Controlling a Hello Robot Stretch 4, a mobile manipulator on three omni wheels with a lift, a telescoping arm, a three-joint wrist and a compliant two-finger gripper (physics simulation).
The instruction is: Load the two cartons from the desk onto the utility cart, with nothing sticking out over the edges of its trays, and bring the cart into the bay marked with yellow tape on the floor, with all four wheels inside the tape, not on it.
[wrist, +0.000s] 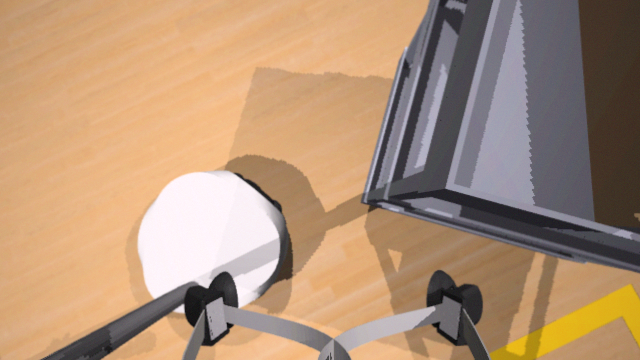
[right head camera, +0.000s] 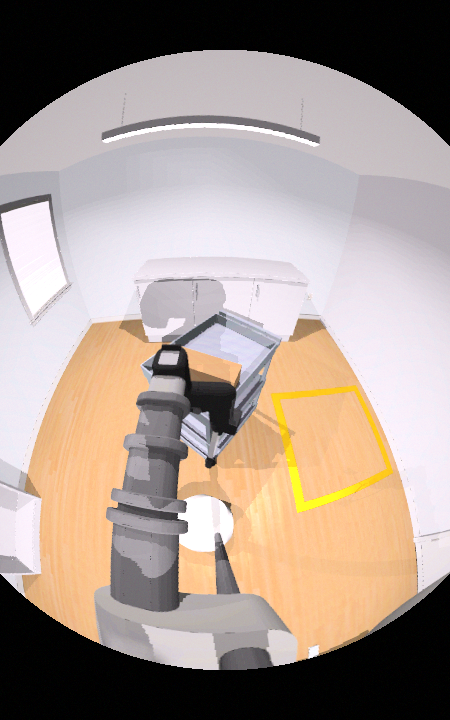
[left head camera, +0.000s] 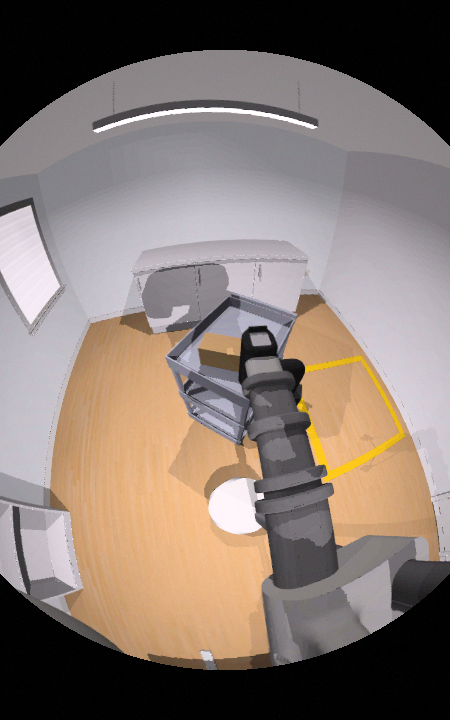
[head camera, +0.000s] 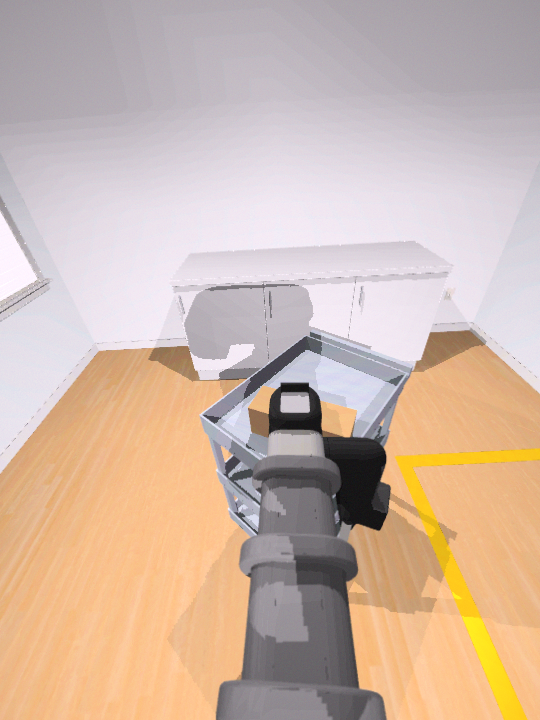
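Seen in the pictures: gripper, fingertip midpoint: [wrist: 331,293] [right head camera: 217,444]; robot's base at its link origin: [wrist: 226,237] [right head camera: 202,521] [left head camera: 238,504].
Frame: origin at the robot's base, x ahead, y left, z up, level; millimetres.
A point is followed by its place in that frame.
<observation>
A grey utility cart [head camera: 229,442] @(x 634, y 197, z 807 mm) [left head camera: 204,379] @(x 574, y 120, z 819 mm) [right head camera: 252,330] @(x 1027, y -287, z 832 mm) [wrist: 452,110] @(x 492, y 12, z 799 mm) stands turned at an angle, left of the yellow tape bay [head camera: 473,625] @(x 389, y -710, z -27 mm) [left head camera: 334,363] @(x 1169, y -1277, z -26 mm) [right head camera: 318,391] @(x 1177, y -1181, z -27 mm) [wrist: 575,319] @(x 956, y -660, z -27 mm) and outside it. A long brown carton [head camera: 340,417] @(x 669, y -137, z 884 mm) [left head camera: 217,350] @(x 678, y 52, z 884 mm) [right head camera: 214,366] @(x 680, y -68, z 884 mm) [wrist: 615,100] @(x 638, y -38, z 803 mm) lies within the top tray, partly hidden by my arm. A second carton and the desk do not show; the lower trays are partly hidden. My gripper [wrist: 331,293] @(x 321, y -87, z 892 mm) is open and empty, its fingers apart over the floor beside the cart's near corner. Its fingers are hidden in the head views.
A low white cabinet [head camera: 325,261] [left head camera: 228,249] [right head camera: 217,268] stands against the far wall behind the cart. My round white base [left head camera: 233,504] @(x 16, y 41, z 187 mm) [right head camera: 206,523] @(x 2, y -34, z 187 mm) [wrist: 210,225] @(x 27, y 43, z 187 mm) is close to the cart's near corner. A white shelf unit stands at the left wall.
</observation>
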